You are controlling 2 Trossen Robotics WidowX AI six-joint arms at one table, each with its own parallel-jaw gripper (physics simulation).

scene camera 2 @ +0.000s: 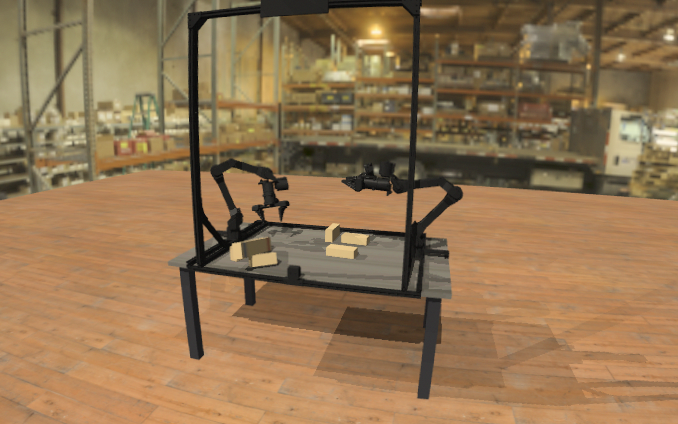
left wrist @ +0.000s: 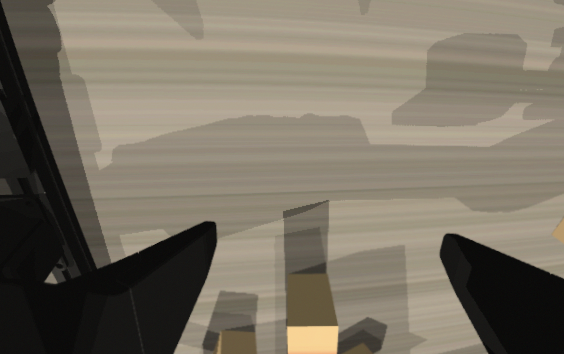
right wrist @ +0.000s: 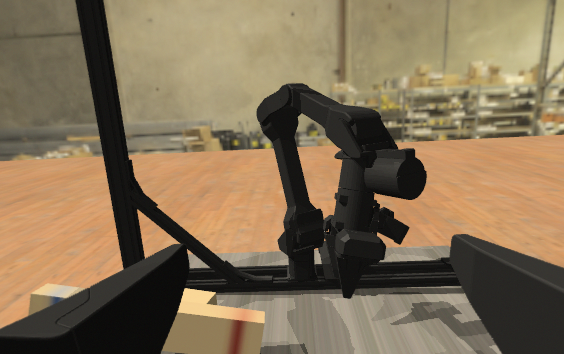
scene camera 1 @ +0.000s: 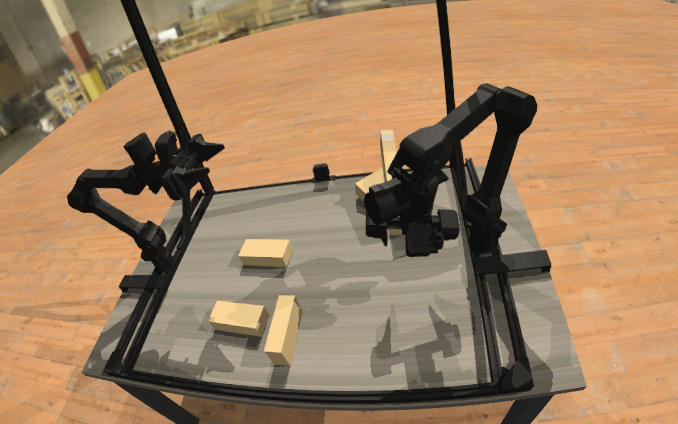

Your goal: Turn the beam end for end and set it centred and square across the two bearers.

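Where they show: left gripper, fingertip midpoint: (scene camera 2: 272, 222) (left wrist: 328, 238) (right wrist: 341, 286); right gripper, fingertip midpoint: (scene camera 2: 343, 179) (right wrist: 316, 251) (scene camera 1: 216, 157); left arm's base at its link origin: (scene camera 2: 233, 238) (left wrist: 7, 234) (right wrist: 301, 273) (scene camera 1: 484, 243); right arm's base at its link origin: (scene camera 2: 416, 255) (scene camera 1: 165, 264).
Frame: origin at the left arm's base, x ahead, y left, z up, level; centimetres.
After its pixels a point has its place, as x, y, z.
The long pale beam (scene camera 1: 387, 155) {23.1, -29.0, 9.6} (scene camera 2: 256, 247) {24.4, -25.1, 5.5} (left wrist: 312, 340) {21.1, -7.7, 4.8} (right wrist: 215, 330) {23.6, -13.7, 4.3} lies near the back edge in scene camera 1, between two short blocks. It shows a red band and a blue band in the right wrist view. One block (scene camera 1: 369, 185) {29.2, -24.1, 3.1} (scene camera 2: 263, 259) {29.2, -28.9, 1.9} (left wrist: 357, 349) {30.1, -22.4, -1.4} is angled; the other (scene camera 2: 236, 251) (left wrist: 239, 342) {15.4, -16.4, -0.6} (right wrist: 200, 296) {14.7, -18.4, 4.4} is hidden by the arm in scene camera 1. Which blocks are the bearers I cannot tell. My left gripper (scene camera 2: 270, 218) {19.3, 6.0, 8.4} (left wrist: 328, 238) {19.3, 6.0, 8.4} is open, pointing down above the table near the beam's end. My right gripper (scene camera 1: 215, 159) {56.7, 0.1, 33.1} (scene camera 2: 348, 182) {56.7, 0.1, 33.1} is open, raised high, level.
Three more pale blocks (scene camera 1: 265, 252) {56.2, -1.3, 1.9} (scene camera 1: 237, 317) {58.7, 19.5, 1.9} (scene camera 1: 283, 330) {45.3, 24.2, 4.4} stand on the table (scene camera 1: 340, 360) {34.1, 28.1, -1.9} at left and front in scene camera 1. Black frame posts (scene camera 1: 445, 55) {3.3, -34.1, 36.5} (scene camera 2: 194, 140) {3.7, -37.4, 51.7} rise from the table's rails. A small black box (scene camera 1: 320, 172) {45.7, -35.7, 1.8} (scene camera 2: 294, 272) {46.4, -38.3, 1.6} sits at the edge rail.
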